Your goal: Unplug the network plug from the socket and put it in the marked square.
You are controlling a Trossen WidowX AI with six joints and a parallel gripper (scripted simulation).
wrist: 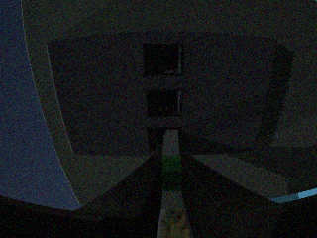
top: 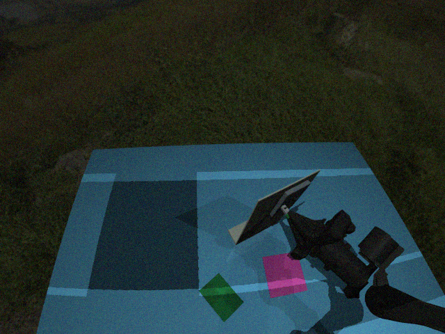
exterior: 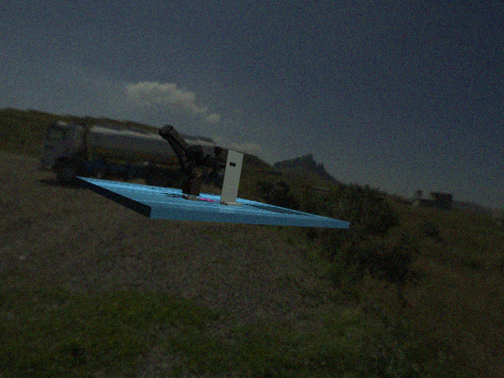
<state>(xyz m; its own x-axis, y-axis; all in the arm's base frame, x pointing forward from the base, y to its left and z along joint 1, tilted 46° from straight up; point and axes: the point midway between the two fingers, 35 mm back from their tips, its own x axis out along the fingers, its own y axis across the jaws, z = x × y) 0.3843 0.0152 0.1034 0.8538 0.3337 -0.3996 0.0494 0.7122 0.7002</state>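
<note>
Now: the magenta square 11 cm behind my gripper tip, 4 cm to the right of it and 23 cm below it. Also, from my gripper tip: network plug: right at my gripper tip; upright panel: 4 cm ahead, 9 cm below.
</note>
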